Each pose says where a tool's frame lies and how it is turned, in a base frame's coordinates. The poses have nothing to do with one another.
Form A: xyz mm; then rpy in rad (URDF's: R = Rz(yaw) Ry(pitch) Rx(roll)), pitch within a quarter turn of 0, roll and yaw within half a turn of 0.
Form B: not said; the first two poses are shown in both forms.
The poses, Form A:
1: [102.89, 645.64, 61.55, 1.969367, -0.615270, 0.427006]
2: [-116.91, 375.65, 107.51, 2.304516, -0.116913, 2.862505]
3: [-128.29, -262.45, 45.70, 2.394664, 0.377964, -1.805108]
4: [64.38, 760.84, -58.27, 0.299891, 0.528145, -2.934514]
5: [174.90, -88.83, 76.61, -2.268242, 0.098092, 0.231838]
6: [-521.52, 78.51, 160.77, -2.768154, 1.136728, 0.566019]
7: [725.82, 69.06, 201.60, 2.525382, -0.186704, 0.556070]
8: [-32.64, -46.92, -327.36, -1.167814, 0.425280, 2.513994]
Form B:
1:
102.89, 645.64, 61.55
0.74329, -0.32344, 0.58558
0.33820, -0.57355, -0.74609
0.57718, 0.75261, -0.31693

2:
-116.91, 375.65, 107.51
-0.95474, 0.26775, 0.12951
0.27360, 0.61986, 0.73547
0.11665, 0.73762, -0.66507

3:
-128.29, -262.45, 45.70
-0.21579, -0.77194, -0.59795
-0.90402, -0.07350, 0.42112
-0.36903, 0.63144, -0.68199

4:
64.38, 760.84, -58.27
-0.84529, 0.05074, -0.53189
-0.17759, -0.96557, 0.19012
-0.50393, 0.25516, 0.82519

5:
174.90, -88.83, 76.61
0.96857, 0.07451, -0.23733
0.22866, -0.64233, 0.73153
-0.09793, -0.76280, -0.63917

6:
-521.52, 78.51, 160.77
0.35498, 0.21995, -0.90863
0.22554, -0.96337, -0.14509
-0.90726, -0.15343, -0.39158

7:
725.82, 69.06, 201.60
0.83458, 0.33965, 0.43373
0.51868, -0.74975, -0.41091
0.18562, 0.56790, -0.80189

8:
-32.64, -46.92, -327.36
-0.73734, 0.07692, -0.67113
0.53490, -0.54029, -0.64959
-0.41258, -0.83795, 0.35723

